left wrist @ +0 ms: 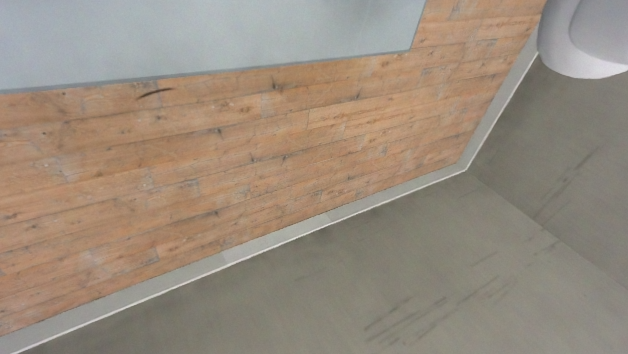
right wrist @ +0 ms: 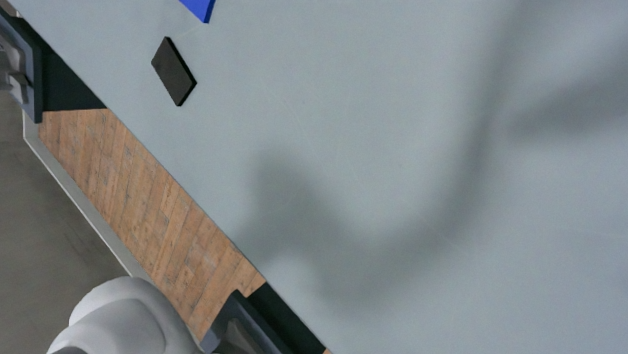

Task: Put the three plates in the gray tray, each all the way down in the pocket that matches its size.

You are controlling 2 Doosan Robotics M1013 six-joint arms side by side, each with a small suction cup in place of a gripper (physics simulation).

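Places are measured from the left arm's base along level axes (x ahead, y left, z up), in centimetres.
Where they show: left arm's base, origin of its link: [right wrist: 12, 64].
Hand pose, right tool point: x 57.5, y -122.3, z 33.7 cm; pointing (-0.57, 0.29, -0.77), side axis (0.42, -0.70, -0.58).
Observation:
Things, the pixels of their top centre, and the offset from my right tool point. "spot": a spot on its surface instead. Level surfaces: height alone.
- small black rectangular plate, centre of its top: [right wrist: 170, 72] dx -18.2, dy +51.2, dz -32.6 cm
- pale grey-blue table, height of its surface: dz -33.7 cm
- blue piece, a spot on its surface: [right wrist: 201, 7] spot: dx -4.3, dy +47.2, dz -32.6 cm
A small black rectangular plate [right wrist: 174, 72] lies flat on the pale grey-blue table [right wrist: 375, 90] [left wrist: 200, 40], left of the upper middle in the right wrist view. The corner of a blue piece [right wrist: 201, 7], possibly another plate, shows at the top edge of the same view, near the black one; the rest of it is cut off. A third plate and the gray tray do not show in either view. The left and right suction cups are outside both views, so what they hold cannot be seen.
White rounded arm parts [left wrist: 590, 40] [right wrist: 120, 320] show at the edges. Two dark mounts [right wrist: 35, 70] [right wrist: 245, 320] stand beside the table's edge in the right wrist view. A soft arm shadow falls on the table. Wooden floor [left wrist: 225, 150] [right wrist: 165, 215] and grey walls lie beyond.

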